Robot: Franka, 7 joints.
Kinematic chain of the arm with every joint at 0, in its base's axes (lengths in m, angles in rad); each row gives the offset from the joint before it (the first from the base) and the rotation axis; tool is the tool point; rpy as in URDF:
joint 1: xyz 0 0 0.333 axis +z
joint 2: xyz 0 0 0 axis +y
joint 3: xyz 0 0 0.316 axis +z
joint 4: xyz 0.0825 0 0 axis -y
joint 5: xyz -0.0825 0 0.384 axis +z
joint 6: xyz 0 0 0 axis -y
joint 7: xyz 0.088 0 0 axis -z
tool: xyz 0 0 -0.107 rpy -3.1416 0 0
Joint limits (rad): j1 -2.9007..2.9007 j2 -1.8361..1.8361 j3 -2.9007..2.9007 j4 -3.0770..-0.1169 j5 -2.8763..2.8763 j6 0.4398..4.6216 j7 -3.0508..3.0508
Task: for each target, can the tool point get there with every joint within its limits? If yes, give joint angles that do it. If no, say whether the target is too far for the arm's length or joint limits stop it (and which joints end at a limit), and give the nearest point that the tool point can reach.
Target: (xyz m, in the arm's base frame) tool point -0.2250 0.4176 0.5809
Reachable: yes | joints 0.1673 -1.3974 0.8586 -2.1912 1.9401 0.9762 0.7242
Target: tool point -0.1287 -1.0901 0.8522
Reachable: no: too far | nearest point -0.0909 -0.7702 0.6998 | short by 0.356 m
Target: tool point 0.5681 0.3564 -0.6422
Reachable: no: too far | nearest point 0.4336 0.2720 -0.3091 | short by 0.369 m
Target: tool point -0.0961 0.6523 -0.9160
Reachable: no: too far | nearest point -0.0666 0.4522 -0.3316 | short by 0.618 m
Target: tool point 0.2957 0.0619 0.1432
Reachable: yes | joints 1.8131 -0.6941 -1.7840 -2.8209 -1.6007 1.9819 -0.4094
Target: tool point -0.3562 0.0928 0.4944
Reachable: yes | joints -2.0236 -1.3525 -1.4172 -2.5775 1.4301 1.4458 0.0065
